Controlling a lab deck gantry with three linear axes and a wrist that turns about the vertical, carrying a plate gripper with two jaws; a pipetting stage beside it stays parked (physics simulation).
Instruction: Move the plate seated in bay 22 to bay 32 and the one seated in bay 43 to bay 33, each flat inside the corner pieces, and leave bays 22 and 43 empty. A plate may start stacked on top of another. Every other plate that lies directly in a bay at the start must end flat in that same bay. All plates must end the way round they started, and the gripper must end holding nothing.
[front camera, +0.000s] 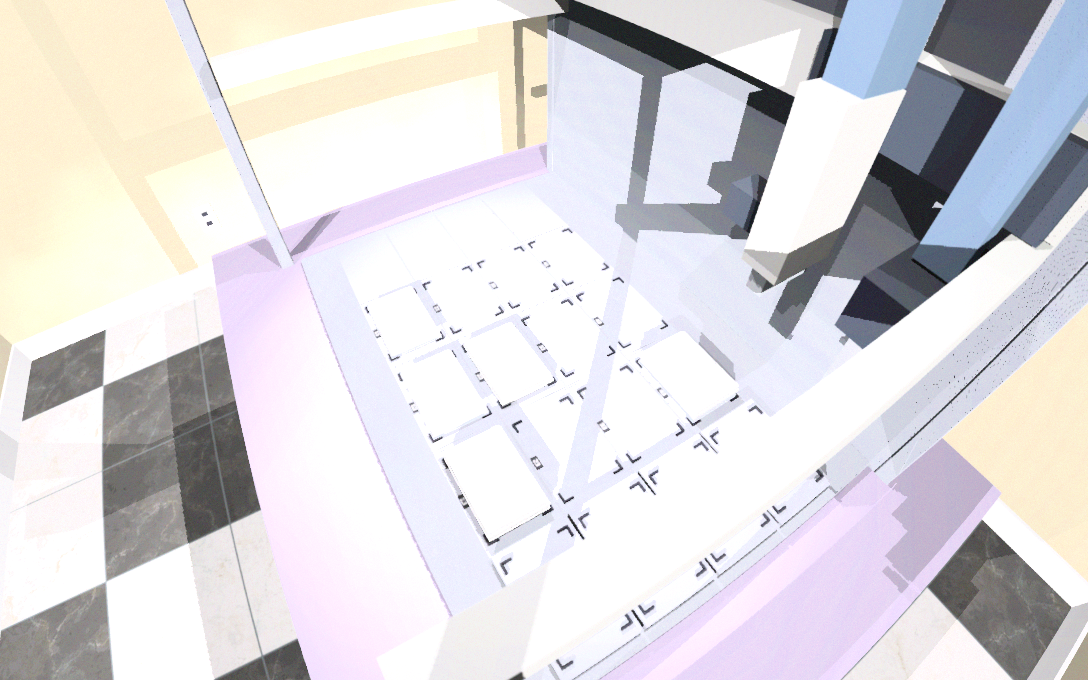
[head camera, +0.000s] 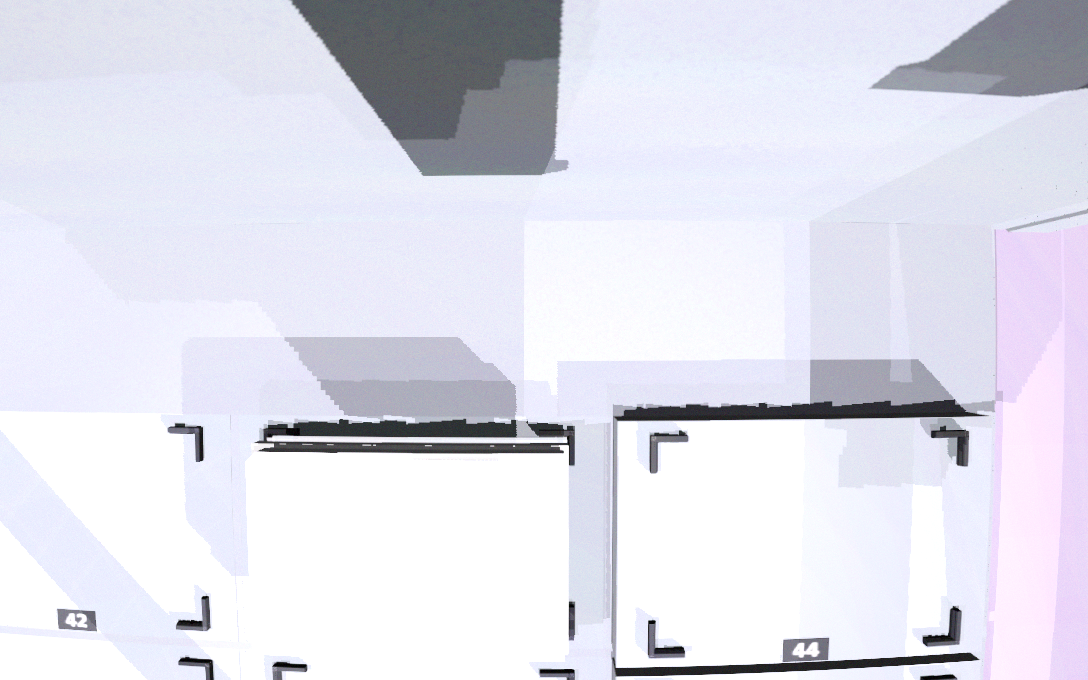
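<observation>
A white plate lies in bay 22, near the middle of the deck in the front view. Another white plate lies in bay 43, between bay 42 and bay 44. Thin dark and light lines run along its far edge in the head view; whether it is one plate or a stack is unclear. Bay 32 and bay 33 show bare surface between their corner pieces. The jaws of my gripper cannot be made out in either view, and no plate shows lifted above the deck.
More white plates lie in bay 11, bay 12 and bay 13. A white column and a blue column hang at the back right. A pale front beam hides part of the deck.
</observation>
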